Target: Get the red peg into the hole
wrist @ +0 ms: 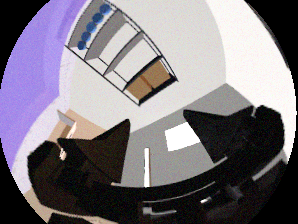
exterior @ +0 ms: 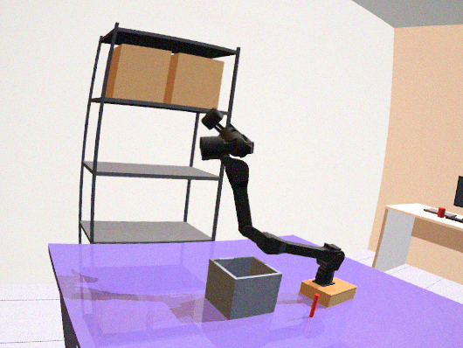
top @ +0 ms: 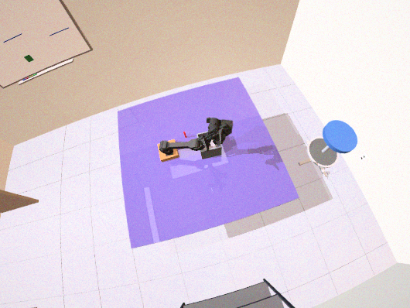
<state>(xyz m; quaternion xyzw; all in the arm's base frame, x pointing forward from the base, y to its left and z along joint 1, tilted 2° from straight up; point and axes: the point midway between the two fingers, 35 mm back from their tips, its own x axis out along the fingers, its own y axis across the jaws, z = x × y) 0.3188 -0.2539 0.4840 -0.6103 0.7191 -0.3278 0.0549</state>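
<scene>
Right now the red peg is 150 mm behind my gripper tip, 420 mm to the left of it and 490 mm below it. Round my gripper tip: light plate 20 mm ahead, 260 mm to the left, 490 mm below.
</scene>
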